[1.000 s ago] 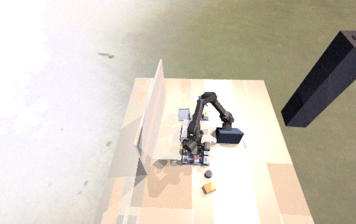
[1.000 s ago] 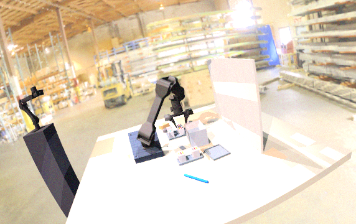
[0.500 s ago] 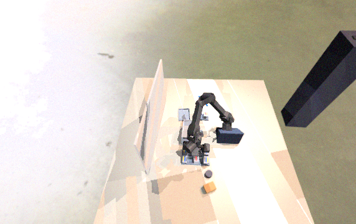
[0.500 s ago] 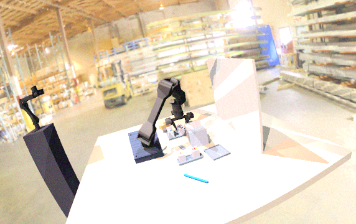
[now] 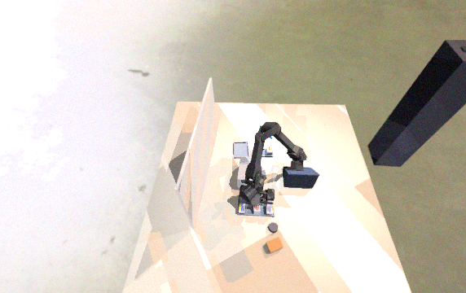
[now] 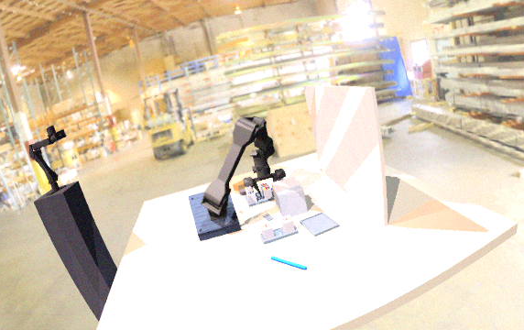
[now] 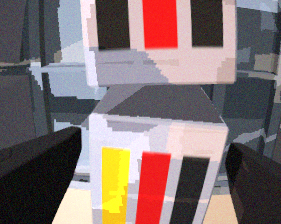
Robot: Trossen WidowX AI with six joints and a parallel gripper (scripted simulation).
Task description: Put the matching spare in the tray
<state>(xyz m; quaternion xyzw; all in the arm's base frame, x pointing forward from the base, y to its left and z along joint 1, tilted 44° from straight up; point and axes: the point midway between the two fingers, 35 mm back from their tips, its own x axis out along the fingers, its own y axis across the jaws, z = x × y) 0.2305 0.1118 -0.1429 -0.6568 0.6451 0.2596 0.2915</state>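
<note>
Now: gripper tip 20 mm below the grey spare block. Also, from my gripper tip: mounted unit 60 mm ahead, 150 mm to the right, 30 mm above; orange block 100 mm behind, 240 mm to the left; dark disc 100 mm behind, 150 mm to the left, 10 mm below.
</note>
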